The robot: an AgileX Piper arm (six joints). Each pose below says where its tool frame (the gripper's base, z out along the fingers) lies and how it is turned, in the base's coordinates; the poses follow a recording.
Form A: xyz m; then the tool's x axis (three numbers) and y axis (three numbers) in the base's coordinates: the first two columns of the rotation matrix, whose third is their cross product.
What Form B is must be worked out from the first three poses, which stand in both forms.
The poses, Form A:
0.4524, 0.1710, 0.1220, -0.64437, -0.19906, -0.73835, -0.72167, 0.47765, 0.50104
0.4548, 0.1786, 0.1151, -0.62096, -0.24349, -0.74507, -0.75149, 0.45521, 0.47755
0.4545, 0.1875, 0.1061, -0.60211, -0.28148, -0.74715, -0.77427, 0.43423, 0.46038
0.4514, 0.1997, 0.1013, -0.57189, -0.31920, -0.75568, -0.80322, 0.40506, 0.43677
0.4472, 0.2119, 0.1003, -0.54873, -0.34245, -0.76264, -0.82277, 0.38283, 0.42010
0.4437, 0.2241, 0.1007, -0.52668, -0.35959, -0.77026, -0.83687, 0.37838, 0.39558
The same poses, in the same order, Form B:
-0.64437, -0.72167, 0.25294, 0.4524; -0.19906, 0.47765, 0.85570, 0.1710; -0.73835, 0.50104, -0.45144, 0.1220; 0, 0, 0, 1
-0.62096, -0.75149, 0.22288, 0.4548; -0.24349, 0.45521, 0.85645, 0.1786; -0.74507, 0.47755, -0.46565, 0.1151; 0, 0, 0, 1
-0.60211, -0.77427, 0.19485, 0.4545; -0.28148, 0.43423, 0.85570, 0.1875; -0.74715, 0.46038, -0.47940, 0.1061; 0, 0, 0, 1
-0.57189, -0.80322, 0.16668, 0.4514; -0.31920, 0.40506, 0.85676, 0.1997; -0.75568, 0.43677, -0.48804, 0.1013; 0, 0, 0, 1
-0.54873, -0.82277, 0.14810, 0.4472; -0.34245, 0.38283, 0.85800, 0.2119; -0.76264, 0.42010, -0.49183, 0.1003; 0, 0, 0, 1
-0.52668, -0.83687, 0.14920, 0.4437; -0.35959, 0.37838, 0.85295, 0.2241; -0.77026, 0.39558, -0.50022, 0.1007; 0, 0, 0, 1

